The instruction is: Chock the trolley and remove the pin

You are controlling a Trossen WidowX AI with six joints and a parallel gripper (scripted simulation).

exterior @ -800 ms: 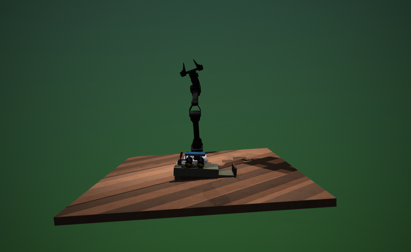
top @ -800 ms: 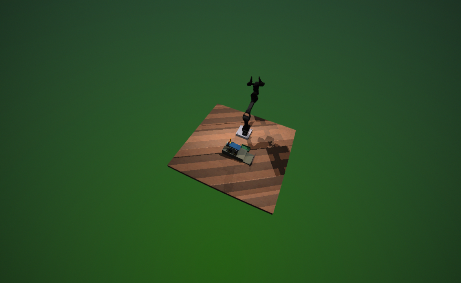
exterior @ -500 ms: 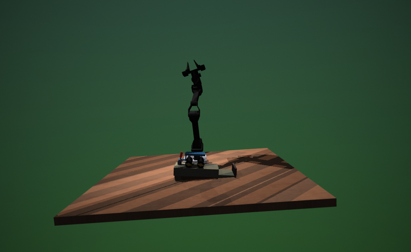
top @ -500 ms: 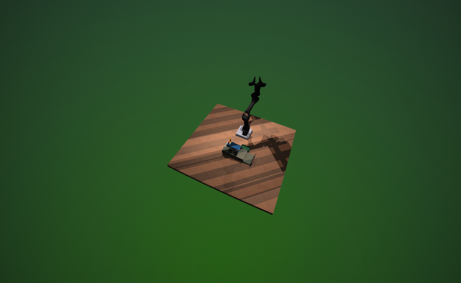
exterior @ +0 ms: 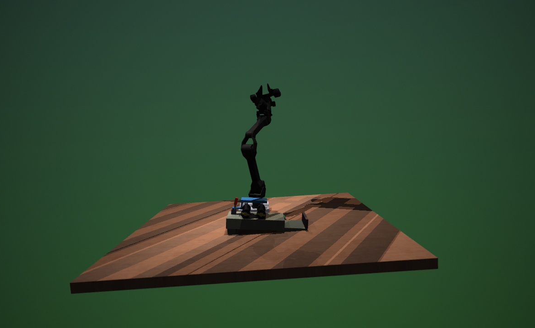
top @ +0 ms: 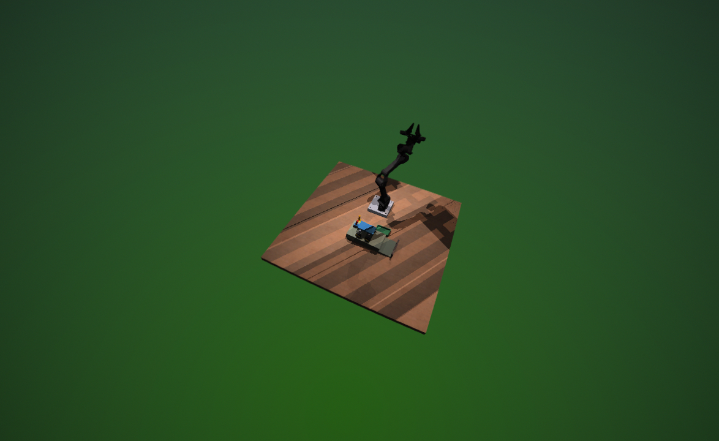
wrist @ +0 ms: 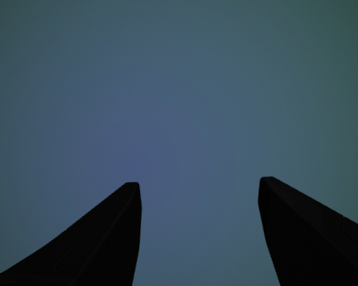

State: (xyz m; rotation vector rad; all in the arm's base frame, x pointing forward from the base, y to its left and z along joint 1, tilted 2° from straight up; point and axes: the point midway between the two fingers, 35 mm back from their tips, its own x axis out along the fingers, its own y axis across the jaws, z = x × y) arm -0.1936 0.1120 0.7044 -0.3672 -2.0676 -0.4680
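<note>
Now: the yellow chock 760 mm below my gripper tip, 370 mm ahead of it and 280 mm to the right of it. From my gripper tip the other things lie so: trolley: 670 mm below, 510 mm ahead, 200 mm to the right; then red-headed stop pin: 650 mm below, 480 mm ahead, 290 mm to the right; then green tray: 780 mm below, 400 mm ahead, 80 mm to the right.
</note>
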